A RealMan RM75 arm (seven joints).
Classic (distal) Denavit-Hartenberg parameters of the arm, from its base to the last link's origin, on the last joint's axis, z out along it. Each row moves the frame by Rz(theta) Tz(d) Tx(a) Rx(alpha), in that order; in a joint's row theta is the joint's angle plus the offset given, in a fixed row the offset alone. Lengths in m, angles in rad.
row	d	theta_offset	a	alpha
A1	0.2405	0	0	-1.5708
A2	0	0	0	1.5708
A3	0.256	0	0	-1.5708
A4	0	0	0	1.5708
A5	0.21	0	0	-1.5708
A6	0	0	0	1.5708
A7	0.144	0	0	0
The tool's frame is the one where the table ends.
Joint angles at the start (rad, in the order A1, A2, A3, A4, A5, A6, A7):
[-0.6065 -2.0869 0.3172 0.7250 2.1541 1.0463 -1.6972]
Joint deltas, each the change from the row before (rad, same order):
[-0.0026 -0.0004 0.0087 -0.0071 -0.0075 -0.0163 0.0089]
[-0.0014 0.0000 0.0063 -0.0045 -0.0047 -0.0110 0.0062]
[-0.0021 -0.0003 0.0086 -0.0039 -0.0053 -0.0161 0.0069]
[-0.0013 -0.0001 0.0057 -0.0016 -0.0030 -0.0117 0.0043]
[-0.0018 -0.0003 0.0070 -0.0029 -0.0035 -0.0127 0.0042]
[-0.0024 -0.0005 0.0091 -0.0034 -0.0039 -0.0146 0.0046]
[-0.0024 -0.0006 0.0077 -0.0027 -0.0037 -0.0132 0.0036]
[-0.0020 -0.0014 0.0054 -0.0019 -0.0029 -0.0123 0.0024]
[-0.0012 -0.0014 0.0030 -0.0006 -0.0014 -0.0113 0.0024]
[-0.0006 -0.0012 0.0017 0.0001 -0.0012 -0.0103 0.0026]
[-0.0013 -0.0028 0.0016 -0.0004 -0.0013 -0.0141 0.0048]
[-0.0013 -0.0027 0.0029 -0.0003 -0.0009 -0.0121 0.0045]
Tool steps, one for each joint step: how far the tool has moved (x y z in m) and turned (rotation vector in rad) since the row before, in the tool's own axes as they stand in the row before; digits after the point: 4 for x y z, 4 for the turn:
[0.0002 0.0005 0.0023 0.0055 0.0014 0.0072]
[0.0001 0.0002 0.0014 0.0042 0.0004 0.0057]
[0.0005 0.0000 0.0018 0.0077 0.0007 0.0083]
[0.0005 -0.0003 0.0011 0.0068 0.0006 0.0062]
[0.0004 0.0001 0.0015 0.0060 0.0000 0.0060]
[0.0005 0.0004 0.0019 0.0060 -0.0006 0.0075]
[0.0006 0.0004 0.0017 0.0056 0.0001 0.0060]
[0.0003 0.0003 0.0014 0.0060 0.0005 0.0034]
[0.0002 -0.0002 0.0009 0.0075 0.0006 0.0030]
[0.0001 -0.0006 0.0005 0.0081 0.0011 0.0027]
[-0.0002 -0.0003 0.0010 0.0101 0.0011 0.0037]
[-0.0002 0.0002 0.0010 0.0076 0.0001 0.0048]

